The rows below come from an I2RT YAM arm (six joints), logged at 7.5 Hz.
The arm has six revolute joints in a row. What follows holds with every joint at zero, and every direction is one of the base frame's. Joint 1 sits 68 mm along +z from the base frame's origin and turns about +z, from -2.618 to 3.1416 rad. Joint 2 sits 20 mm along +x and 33.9 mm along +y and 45.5 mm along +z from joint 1 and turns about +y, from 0 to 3.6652 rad. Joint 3 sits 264 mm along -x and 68.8 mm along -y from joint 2 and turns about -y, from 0 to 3.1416 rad. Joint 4 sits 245 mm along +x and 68.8 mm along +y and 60 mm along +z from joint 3 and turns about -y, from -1.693 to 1.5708 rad. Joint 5 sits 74 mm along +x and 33.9 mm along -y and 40.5 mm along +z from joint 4 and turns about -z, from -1.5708 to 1.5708 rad. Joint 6 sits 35.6 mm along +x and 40.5 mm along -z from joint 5 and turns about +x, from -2.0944 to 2.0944 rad. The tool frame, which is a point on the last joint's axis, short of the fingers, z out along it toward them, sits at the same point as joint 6; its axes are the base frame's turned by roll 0, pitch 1.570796 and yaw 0 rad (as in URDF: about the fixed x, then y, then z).
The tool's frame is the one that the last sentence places.
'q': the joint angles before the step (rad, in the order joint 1, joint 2, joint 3, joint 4, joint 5, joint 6). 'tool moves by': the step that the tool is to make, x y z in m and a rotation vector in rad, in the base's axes. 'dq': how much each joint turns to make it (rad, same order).
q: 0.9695, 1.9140, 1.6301, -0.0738, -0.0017, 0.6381
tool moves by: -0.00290, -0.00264, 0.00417, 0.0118, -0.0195, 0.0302
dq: 0.0000, -0.0184, -0.0166, 0.0187, -0.0252, -0.0191
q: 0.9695, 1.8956, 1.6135, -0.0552, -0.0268, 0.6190
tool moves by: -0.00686, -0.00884, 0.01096, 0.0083, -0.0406, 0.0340
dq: -0.0004, -0.0487, -0.0320, 0.0117, -0.0235, -0.0382
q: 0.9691, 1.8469, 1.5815, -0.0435, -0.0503, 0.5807
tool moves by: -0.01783, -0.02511, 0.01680, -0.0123, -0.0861, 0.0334
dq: 0.0004, -0.1238, -0.0989, 0.0091, -0.0092, -0.0843
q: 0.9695, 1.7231, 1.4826, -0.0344, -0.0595, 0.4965
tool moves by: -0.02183, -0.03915, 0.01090, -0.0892, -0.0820, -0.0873
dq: 0.0001, -0.1656, -0.1230, -0.0699, 0.1174, -0.0883
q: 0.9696, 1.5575, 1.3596, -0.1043, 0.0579, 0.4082
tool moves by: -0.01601, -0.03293, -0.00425, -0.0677, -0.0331, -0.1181
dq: -0.0024, -0.1308, -0.1237, -0.0410, 0.1304, -0.0262
